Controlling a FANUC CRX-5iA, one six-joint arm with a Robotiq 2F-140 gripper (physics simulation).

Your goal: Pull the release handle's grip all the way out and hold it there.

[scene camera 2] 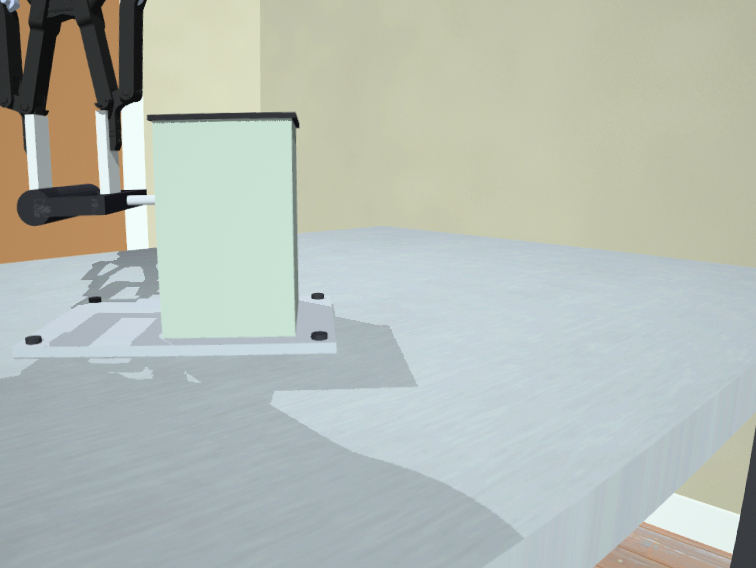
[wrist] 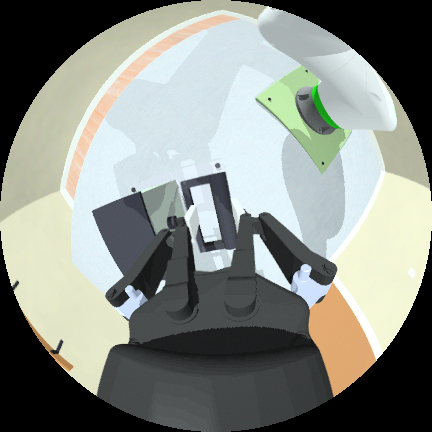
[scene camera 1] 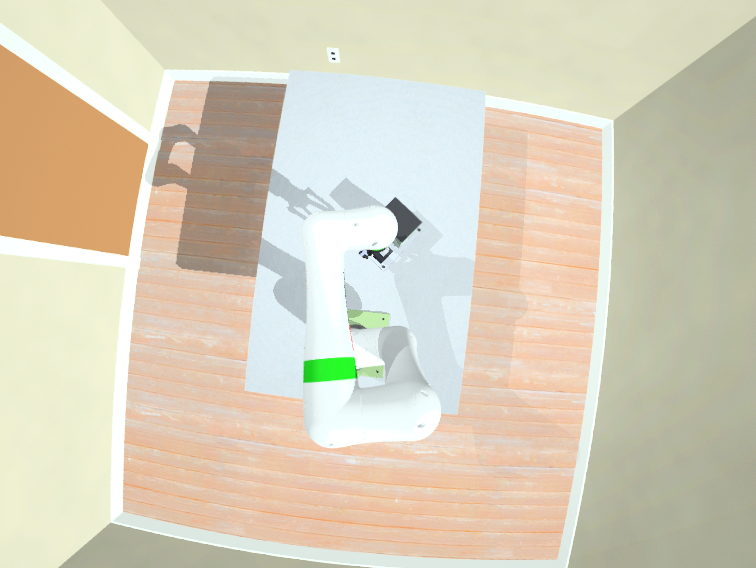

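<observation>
The release handle is a black rectangular frame with a thick round grip (scene camera 2: 33,208) (wrist: 224,205). A short white rod (scene camera 2: 140,199) joins it to the pale green housing (scene camera 2: 226,225) with a dark top (scene camera 1: 404,219) (wrist: 120,220). My gripper (scene camera 2: 74,188) (wrist: 214,209) points down at the handle, its fingers part-way open. In the wrist view one pale fingertip is over the frame's housing side and the other is beyond the grip. In the scene camera 2 view the handle hides the lowest ends of both fingertips, so contact cannot be told. The arm mostly hides the handle in the scene camera 1 view.
The housing stands on a pale base plate (scene camera 2: 183,348) with dark bolts, on the grey-blue table (scene camera 1: 391,134) (scene camera 2: 550,323). The robot's green mounting plate (scene camera 1: 374,318) (wrist: 280,102) is on the same table. The white arm (scene camera 1: 326,293) (wrist: 350,85) reaches over it.
</observation>
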